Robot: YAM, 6 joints.
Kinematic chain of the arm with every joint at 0, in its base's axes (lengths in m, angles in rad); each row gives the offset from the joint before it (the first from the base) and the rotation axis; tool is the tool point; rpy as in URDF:
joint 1: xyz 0 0 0.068 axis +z
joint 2: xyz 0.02 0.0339 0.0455 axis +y
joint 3: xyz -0.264 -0.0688 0 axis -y
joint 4: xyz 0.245 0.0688 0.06 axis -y
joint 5: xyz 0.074 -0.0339 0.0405 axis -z
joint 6: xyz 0.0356 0 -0.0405 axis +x
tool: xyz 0 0 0 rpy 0 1.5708 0
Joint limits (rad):
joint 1: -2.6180..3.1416
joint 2: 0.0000..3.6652
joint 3: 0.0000..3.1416
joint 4: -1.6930..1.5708
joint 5: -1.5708..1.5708
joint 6: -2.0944..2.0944
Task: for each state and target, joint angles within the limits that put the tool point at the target. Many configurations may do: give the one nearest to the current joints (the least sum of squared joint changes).
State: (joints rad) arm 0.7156 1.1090 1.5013 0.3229 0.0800 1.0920
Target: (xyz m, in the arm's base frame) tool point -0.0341 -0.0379 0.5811
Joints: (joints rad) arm 0.7546 0.5597 1.4308 0.3153 0.1198 1.0920
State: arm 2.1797 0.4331 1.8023 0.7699 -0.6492 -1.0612
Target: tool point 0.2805 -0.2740 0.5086
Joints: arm 2.4192 0.3524 2.0247 0.7728 -0.5997 -1.0612
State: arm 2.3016 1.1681 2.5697 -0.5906 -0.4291 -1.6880
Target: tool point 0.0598 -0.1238 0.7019
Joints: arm 2.1209 1.1723 2.8095 -0.2715 -0.3962 -1.6880
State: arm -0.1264 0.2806 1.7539 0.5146 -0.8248 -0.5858
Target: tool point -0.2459 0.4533 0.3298
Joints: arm -1.0236 0.0000 2.1349 0.5733 -0.8136 -0.5858
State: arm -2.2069 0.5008 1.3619 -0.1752 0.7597 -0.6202
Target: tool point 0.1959 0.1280 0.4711
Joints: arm -2.6180 0.0208 1.4515 -0.1974 0.3709 -0.6202
